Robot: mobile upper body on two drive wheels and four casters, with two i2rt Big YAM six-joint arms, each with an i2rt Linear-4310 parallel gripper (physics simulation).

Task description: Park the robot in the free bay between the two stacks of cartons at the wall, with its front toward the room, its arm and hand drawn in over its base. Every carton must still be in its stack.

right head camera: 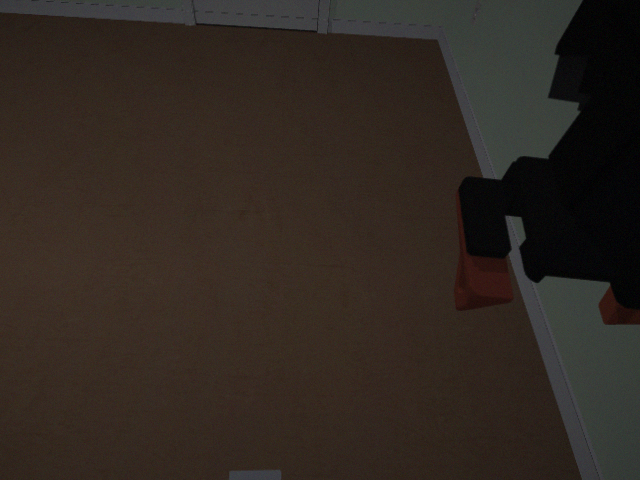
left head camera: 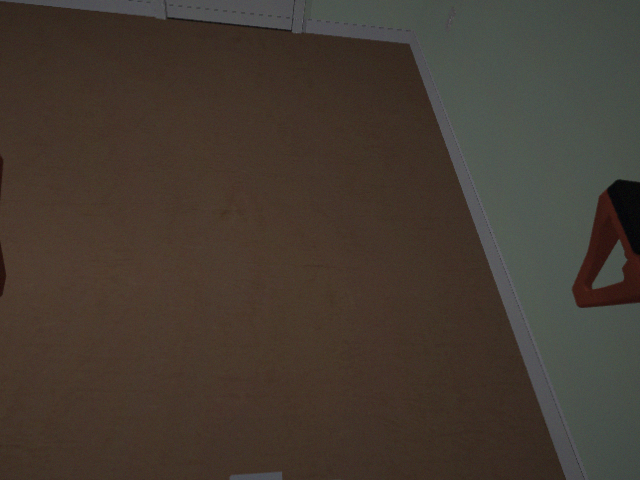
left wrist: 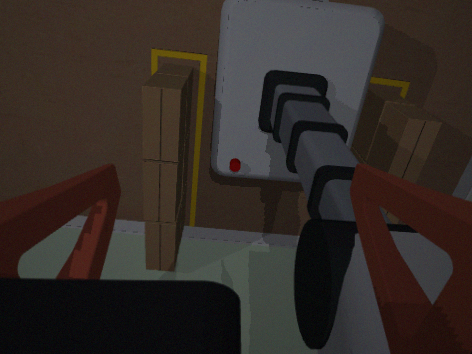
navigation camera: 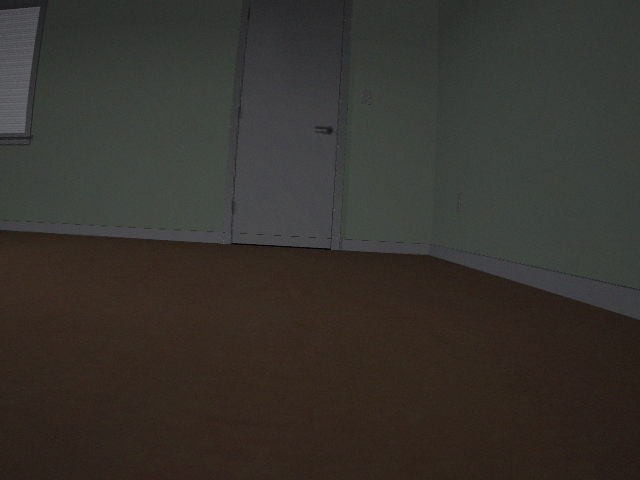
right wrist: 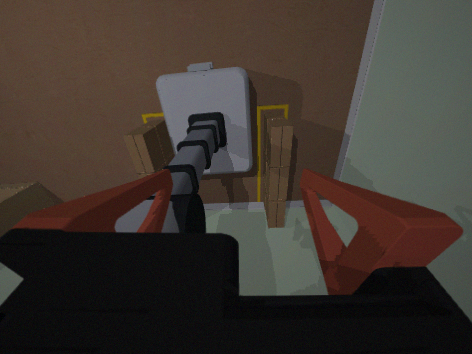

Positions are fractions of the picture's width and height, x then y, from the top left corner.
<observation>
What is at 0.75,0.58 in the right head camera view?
The right gripper.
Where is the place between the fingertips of the right gripper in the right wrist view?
At 0.50,0.50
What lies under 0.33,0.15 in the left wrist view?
A yellow floor marking.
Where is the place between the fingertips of the left gripper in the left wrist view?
0.50,0.50
</observation>
